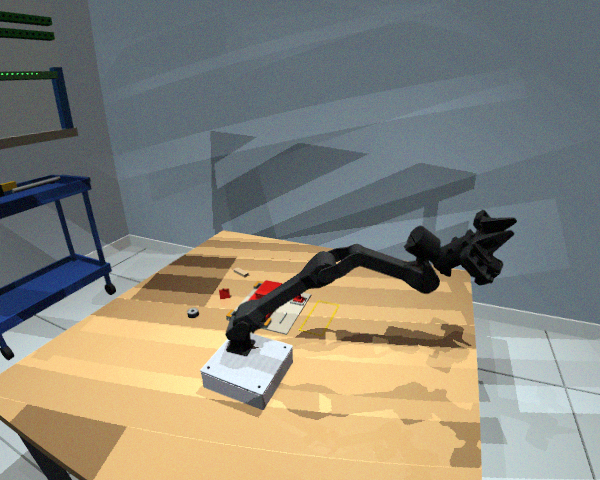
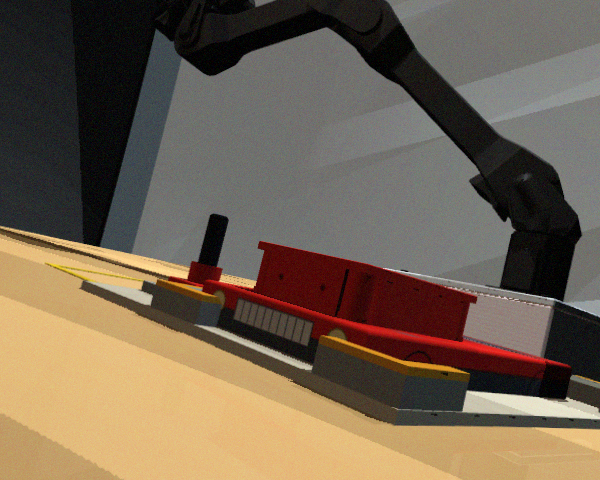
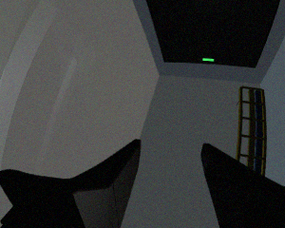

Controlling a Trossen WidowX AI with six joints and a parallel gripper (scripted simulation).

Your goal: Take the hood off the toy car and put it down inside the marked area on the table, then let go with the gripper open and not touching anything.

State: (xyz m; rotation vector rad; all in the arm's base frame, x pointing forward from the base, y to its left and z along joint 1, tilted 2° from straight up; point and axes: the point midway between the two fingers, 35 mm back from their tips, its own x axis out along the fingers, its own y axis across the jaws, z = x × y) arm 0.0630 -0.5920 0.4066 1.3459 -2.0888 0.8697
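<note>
Now: gripper tip 30 cm short of the red hood, 67 cm to the right of it and 45 cm above it. The rest, counted from my gripper tip: black wheel 13 cm ahead, 89 cm to the left, 48 cm below; grey baseplate 26 cm ahead, 66 cm to the left, 47 cm below.
</note>
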